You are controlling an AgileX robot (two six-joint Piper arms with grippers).
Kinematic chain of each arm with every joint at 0, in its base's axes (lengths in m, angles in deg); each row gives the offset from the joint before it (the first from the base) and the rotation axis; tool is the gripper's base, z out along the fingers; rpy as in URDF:
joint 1: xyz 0 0 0.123 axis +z
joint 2: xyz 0 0 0 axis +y
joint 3: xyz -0.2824 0 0.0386 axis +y
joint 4: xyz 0.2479 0 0.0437 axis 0.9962 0 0.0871
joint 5: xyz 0 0 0 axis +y
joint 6: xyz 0.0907 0 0.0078 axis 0.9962 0 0.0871
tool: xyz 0 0 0 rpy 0 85 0
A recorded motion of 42 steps. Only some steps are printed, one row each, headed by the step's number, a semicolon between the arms.
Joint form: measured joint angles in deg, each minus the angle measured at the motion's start. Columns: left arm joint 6, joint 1, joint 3, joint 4, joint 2, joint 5; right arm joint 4, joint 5, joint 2, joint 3, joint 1, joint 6.
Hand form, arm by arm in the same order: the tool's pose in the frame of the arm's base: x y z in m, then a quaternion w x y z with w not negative. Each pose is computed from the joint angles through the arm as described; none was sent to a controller.
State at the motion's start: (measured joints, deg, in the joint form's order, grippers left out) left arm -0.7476 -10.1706 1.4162 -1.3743 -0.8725 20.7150; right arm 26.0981 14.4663 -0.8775 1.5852 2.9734 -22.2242
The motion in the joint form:
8: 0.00 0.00 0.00 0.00 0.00 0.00; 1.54 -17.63 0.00 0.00 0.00 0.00
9: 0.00 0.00 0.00 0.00 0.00 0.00; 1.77 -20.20 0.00 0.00 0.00 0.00
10: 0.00 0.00 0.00 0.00 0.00 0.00; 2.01 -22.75 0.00 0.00 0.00 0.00
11: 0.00 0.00 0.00 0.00 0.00 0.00; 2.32 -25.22 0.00 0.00 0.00 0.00
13: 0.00 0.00 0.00 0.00 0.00 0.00; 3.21 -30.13 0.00 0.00 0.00 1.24
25: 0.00 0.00 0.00 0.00 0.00 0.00; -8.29 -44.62 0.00 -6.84 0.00 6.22
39: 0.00 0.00 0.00 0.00 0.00 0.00; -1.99 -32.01 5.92 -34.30 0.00 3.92
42: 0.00 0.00 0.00 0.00 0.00 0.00; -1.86 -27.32 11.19 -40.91 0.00 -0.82
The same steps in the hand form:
8: 0.0517 -0.0101 0.1730 0.59628 0.05930 0.79776 -0.06716; 0.0558 0.0006 0.2090 0.74807 0.02348 0.66159 0.04612
9: 0.0517 -0.0101 0.1730 0.59628 0.05930 0.79776 -0.06716; 0.0554 -0.0013 0.2126 0.76129 0.03221 0.64629 0.04141
10: 0.0517 -0.0101 0.1730 0.59628 0.05930 0.79776 -0.06716; 0.0547 -0.0033 0.2161 0.77398 0.04098 0.63081 0.03673
11: 0.0517 -0.0101 0.1730 0.59628 0.05930 0.79776 -0.06716; 0.0539 -0.0052 0.2194 0.78583 0.05001 0.61556 0.03257
13: 0.0517 -0.0101 0.1730 0.59628 0.05930 0.79776 -0.06716; 0.0519 -0.0093 0.2257 0.80762 0.07623 0.58376 0.03429
25: 0.0517 -0.0101 0.1730 0.59628 0.05930 0.79776 -0.06716; 0.0285 -0.0125 0.2850 0.90440 0.05713 0.42265 -0.01285
39: 0.0517 -0.0101 0.1730 0.59628 0.05930 0.79776 -0.06716; -0.0184 -0.0121 0.4080 0.93350 0.06333 0.35046 0.04167
42: 0.0517 -0.0101 0.1730 0.59628 0.05930 0.79776 -0.06716; -0.0116 -0.0089 0.4348 0.92553 0.03473 0.37689 0.01209

